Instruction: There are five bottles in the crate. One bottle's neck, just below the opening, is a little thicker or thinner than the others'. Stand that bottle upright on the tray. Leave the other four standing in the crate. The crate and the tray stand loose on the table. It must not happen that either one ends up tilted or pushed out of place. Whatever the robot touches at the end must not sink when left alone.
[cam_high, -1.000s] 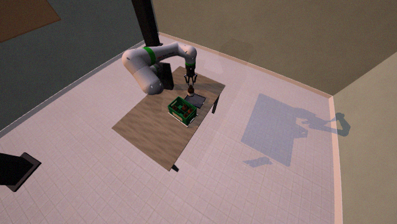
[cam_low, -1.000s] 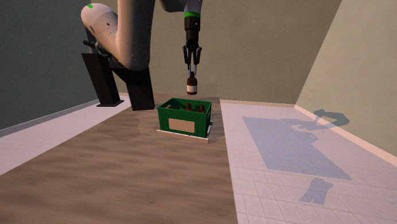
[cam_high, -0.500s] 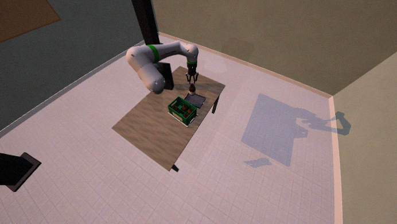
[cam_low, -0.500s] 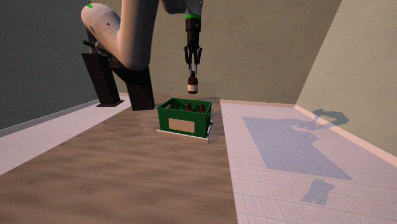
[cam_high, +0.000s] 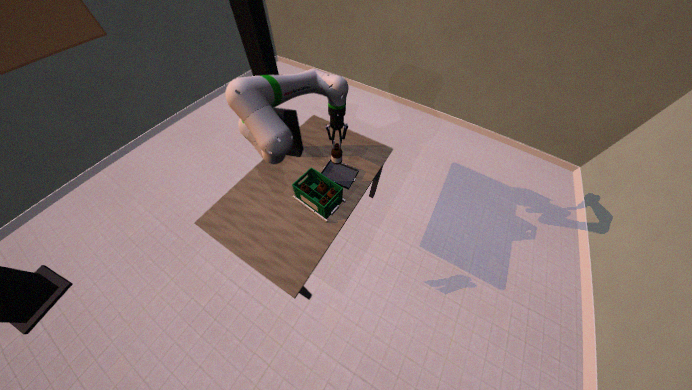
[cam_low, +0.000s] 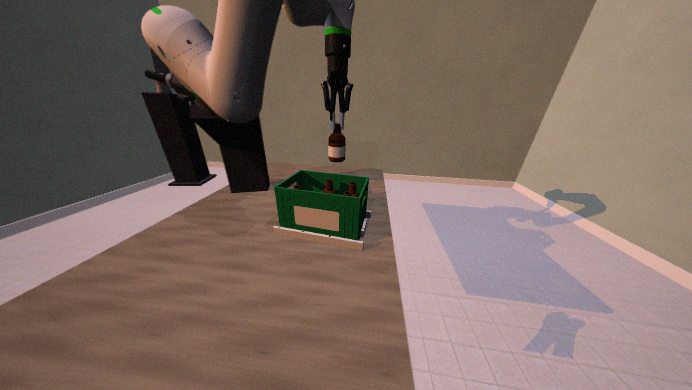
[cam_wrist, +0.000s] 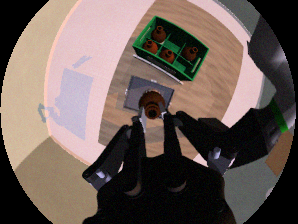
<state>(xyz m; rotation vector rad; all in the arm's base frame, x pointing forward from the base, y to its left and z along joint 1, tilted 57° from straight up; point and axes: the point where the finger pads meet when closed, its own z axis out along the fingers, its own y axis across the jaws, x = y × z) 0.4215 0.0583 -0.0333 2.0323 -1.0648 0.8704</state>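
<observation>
The brown bottle is 90 mm below my hand. Round my hand: dark tray 340 mm below, 30 mm to the left, 10 mm ahead; green crate 270 mm below, 230 mm to the right, 40 mm behind.
</observation>
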